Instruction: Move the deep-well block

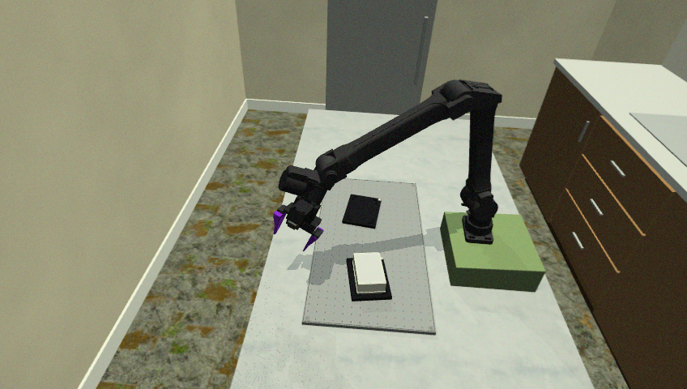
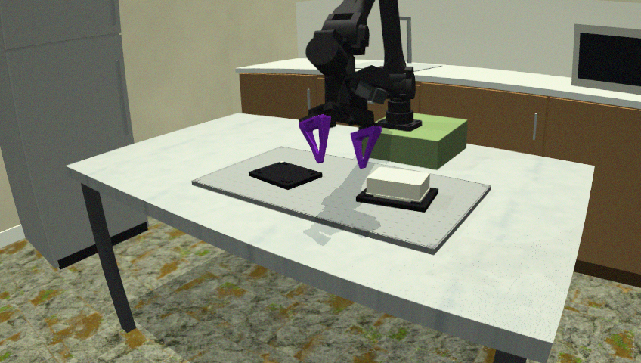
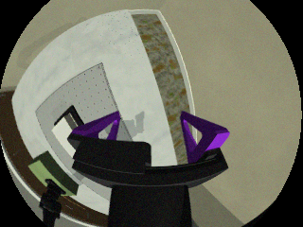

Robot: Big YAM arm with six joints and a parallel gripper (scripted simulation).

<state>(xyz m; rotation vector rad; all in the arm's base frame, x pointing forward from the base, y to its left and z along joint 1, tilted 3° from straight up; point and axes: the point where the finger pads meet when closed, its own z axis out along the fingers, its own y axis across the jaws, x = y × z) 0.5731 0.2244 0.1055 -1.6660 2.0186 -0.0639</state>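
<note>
Now: the white deep-well block 24 cm behind my hand, 12 cm below it and 2 cm to the right of it.
</note>
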